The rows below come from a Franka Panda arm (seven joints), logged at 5 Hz.
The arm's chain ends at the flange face. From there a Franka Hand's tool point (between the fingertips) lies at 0.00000 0.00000 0.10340 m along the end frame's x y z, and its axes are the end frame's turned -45 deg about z.
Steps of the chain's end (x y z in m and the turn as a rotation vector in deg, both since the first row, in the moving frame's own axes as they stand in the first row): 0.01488, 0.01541, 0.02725, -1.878, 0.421, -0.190; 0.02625, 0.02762, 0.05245, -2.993, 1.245, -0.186
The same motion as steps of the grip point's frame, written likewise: -0.00223, 0.02435, 0.02719, -1.626, -1.030, -0.190; -0.00319, 0.04350, 0.05228, -2.997, -1.236, -0.186
